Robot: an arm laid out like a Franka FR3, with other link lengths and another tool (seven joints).
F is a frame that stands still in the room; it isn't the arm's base.
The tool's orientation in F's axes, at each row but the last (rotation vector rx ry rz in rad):
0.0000, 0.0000, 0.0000
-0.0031, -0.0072, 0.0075
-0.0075, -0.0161, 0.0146
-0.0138, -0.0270, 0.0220
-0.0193, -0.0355, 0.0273
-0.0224, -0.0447, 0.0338
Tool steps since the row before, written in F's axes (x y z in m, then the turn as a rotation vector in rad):
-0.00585, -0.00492, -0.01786, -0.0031, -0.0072, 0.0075
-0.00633, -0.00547, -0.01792, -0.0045, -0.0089, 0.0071
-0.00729, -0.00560, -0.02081, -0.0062, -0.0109, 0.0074
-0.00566, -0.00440, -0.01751, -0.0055, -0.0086, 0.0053
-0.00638, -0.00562, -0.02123, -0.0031, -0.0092, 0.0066
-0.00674, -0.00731, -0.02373, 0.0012, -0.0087, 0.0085
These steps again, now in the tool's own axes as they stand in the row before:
-0.00585, -0.00492, -0.01786, -0.0031, -0.0072, 0.0075
-0.00650, -0.00537, -0.01789, -0.0045, -0.0089, 0.0071
-0.00770, -0.00533, -0.02073, -0.0062, -0.0109, 0.0074
-0.00622, -0.00403, -0.01741, -0.0055, -0.0086, 0.0053
-0.00728, -0.00503, -0.02109, -0.0031, -0.0092, 0.0065
-0.00803, -0.00653, -0.02355, 0.0013, -0.0089, 0.0082

